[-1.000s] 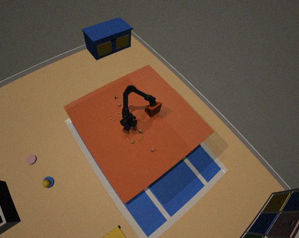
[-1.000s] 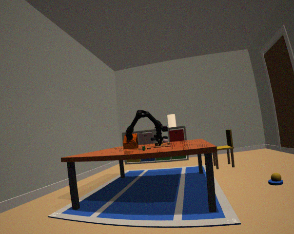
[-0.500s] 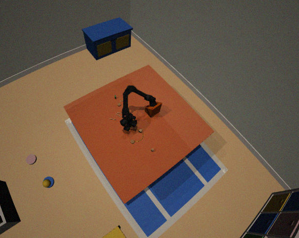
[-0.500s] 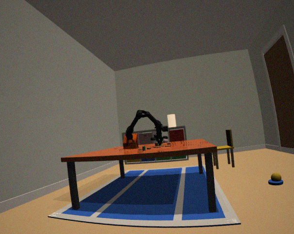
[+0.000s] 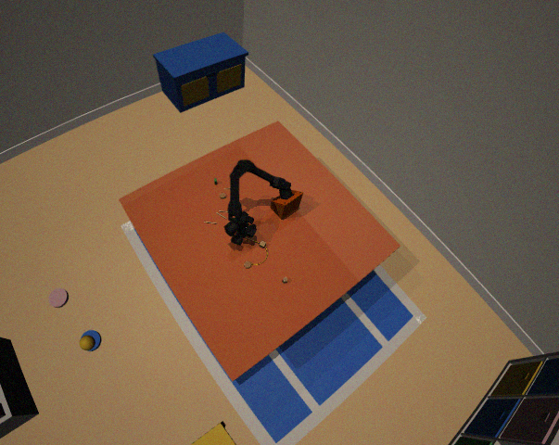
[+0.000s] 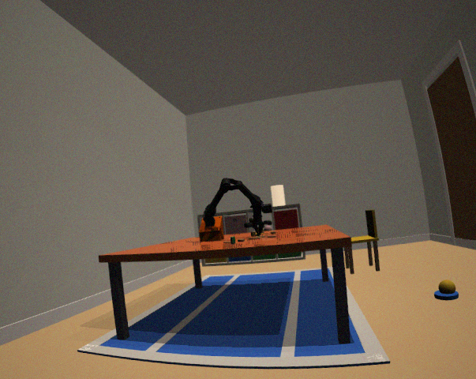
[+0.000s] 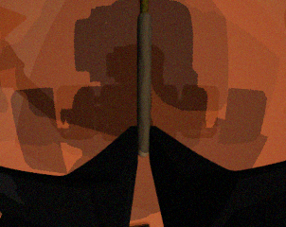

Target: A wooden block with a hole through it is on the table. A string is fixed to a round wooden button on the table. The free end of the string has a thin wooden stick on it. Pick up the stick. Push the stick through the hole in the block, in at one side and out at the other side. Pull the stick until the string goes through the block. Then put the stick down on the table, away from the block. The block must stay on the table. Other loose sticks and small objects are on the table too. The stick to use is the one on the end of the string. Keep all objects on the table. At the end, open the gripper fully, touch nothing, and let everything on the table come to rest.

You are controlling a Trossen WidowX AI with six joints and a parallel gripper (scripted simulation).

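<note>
My gripper tip is 4 cm to the right of the thin wooden stick, 2 cm past it and 1 cm below it. Round my gripper tip: green object 42 cm to the right, 9 cm behind, 2 cm above; wooden block 11 cm to the left, 5 cm behind, 1 cm above.
</note>
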